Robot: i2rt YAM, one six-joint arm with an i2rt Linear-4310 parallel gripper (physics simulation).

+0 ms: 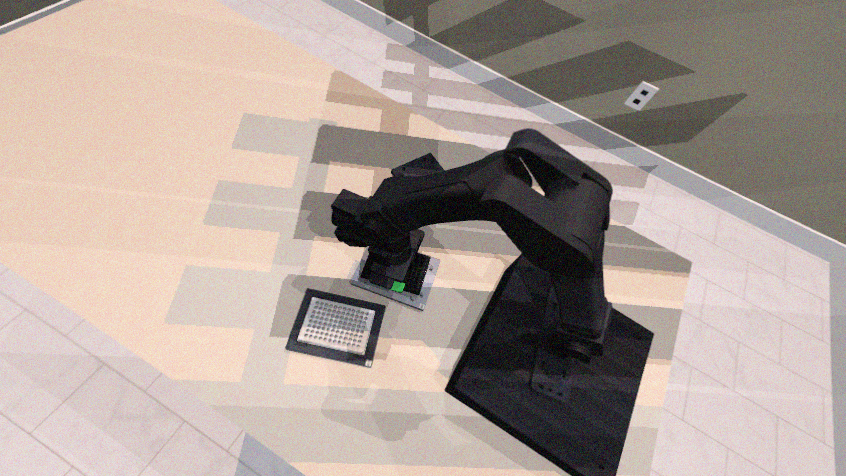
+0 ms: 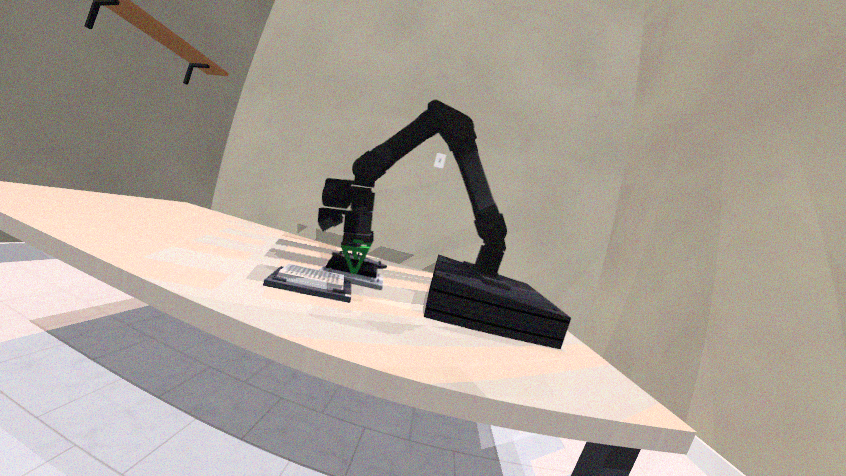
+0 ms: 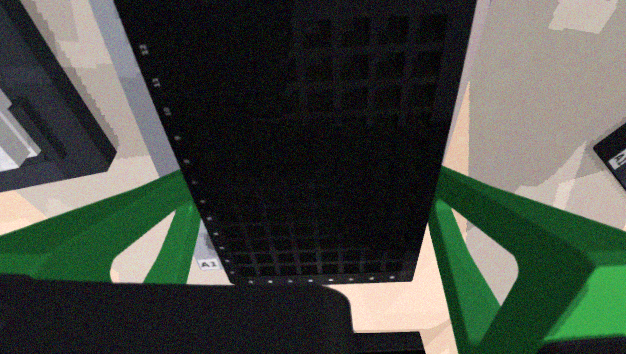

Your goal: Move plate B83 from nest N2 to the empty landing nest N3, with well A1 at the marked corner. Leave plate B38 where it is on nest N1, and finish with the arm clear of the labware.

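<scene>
Plate B83 [image 1: 418, 273] [image 2: 372, 269] [image 3: 306, 154] is a black well plate, sitting at or just above the grey nest N2 [image 1: 414, 298] [image 2: 369, 282] [image 3: 130, 96]. My gripper [image 1: 393, 275] [image 2: 353, 260] [image 3: 313, 177] points straight down, and its green fingers are shut on the plate's long sides. An A1 label [image 3: 208, 264] shows on the nest by the plate's near left corner. White plate B38 [image 1: 337, 325] [image 2: 310, 275] lies on the dark nest N1 [image 1: 297, 331] [image 2: 307, 292] [image 3: 51, 123], just beside N2. The empty dark nest N3 [image 1: 421, 163] [image 3: 614, 160] lies beyond the arm, partly hidden by it.
The arm's black base block [image 1: 550, 379] [image 2: 491, 298] stands on the table close to the right of the nests. The table's curved front edge [image 2: 295, 348] runs in front of N1. Shadow bands cross the table top.
</scene>
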